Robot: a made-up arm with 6 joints.
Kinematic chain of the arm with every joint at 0, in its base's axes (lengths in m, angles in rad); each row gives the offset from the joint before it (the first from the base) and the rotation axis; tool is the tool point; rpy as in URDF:
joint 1: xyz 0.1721 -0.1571 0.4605 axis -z
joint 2: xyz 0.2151 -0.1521 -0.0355 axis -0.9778 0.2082 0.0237
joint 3: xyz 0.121 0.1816 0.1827 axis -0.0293 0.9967 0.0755
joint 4: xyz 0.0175 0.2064 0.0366 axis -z
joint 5: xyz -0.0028 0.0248 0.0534 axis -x
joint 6: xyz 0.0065 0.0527 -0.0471 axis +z
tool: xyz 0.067 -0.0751 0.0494 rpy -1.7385 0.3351 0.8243
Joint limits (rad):
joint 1: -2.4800..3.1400
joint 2: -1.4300..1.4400
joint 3: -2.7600..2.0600
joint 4: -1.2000..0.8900
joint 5: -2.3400..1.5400
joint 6: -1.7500..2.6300
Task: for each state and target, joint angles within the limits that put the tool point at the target. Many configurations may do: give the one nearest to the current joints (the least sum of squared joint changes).
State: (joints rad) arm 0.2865 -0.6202 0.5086 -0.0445 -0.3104 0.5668
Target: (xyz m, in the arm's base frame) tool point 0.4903 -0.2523 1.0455
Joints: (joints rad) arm 0.0658 -0.9251 0.1887 -0.4664 -0.3915 1.1951
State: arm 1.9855 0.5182 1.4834 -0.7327 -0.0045 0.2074
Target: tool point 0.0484 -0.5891 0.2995
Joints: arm 2.4897 0.4901 1.9267 -0.4419 -0.1064 -0.0715
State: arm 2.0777 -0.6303 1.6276 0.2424 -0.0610 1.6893
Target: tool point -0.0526 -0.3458 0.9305
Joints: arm 2.4570 -1.1498 1.7367 0.3371 0.0923 1.5929
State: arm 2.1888 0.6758 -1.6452 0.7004 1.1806 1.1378
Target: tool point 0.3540 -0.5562 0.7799
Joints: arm 1.7629 -0.0240 -1.4285 0.4662 0.8925 1.3861
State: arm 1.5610 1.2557 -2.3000 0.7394 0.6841 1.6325
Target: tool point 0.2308 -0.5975 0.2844
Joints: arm 2.3038 1.0010 -2.0808 0.8564 0.9046 1.6394
